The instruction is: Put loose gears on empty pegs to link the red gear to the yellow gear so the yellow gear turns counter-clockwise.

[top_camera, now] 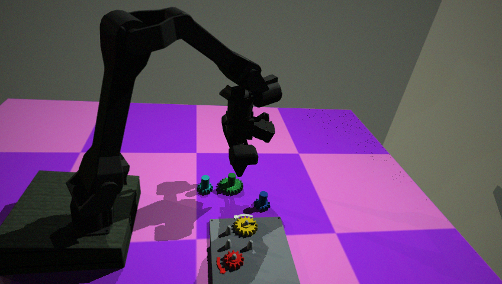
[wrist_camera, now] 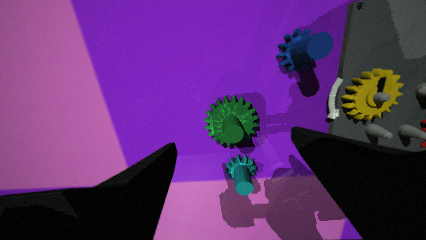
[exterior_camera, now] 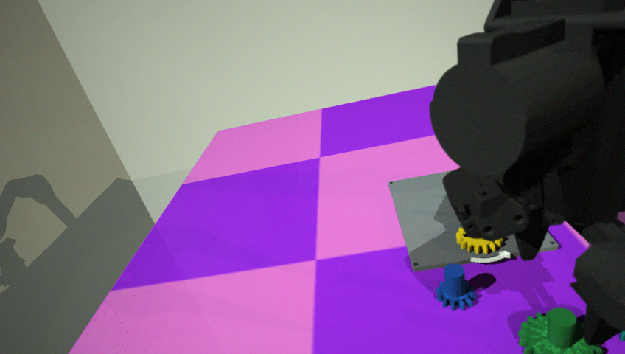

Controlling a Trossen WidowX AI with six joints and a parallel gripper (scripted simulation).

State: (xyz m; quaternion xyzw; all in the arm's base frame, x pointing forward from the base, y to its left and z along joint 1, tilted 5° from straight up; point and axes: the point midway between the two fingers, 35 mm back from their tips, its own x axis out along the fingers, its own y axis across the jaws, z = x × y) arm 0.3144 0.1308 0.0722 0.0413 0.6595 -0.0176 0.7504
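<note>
My gripper tip is 1 cm past the green gear and 6 cm above it. The rest, counted from my gripper tip: teal gear: 8 cm behind, 6 cm below; then blue gear: 5 cm ahead, 8 cm to the right, 6 cm below; then white arrow: 1 cm behind, 12 cm to the right, 6 cm below.
</note>
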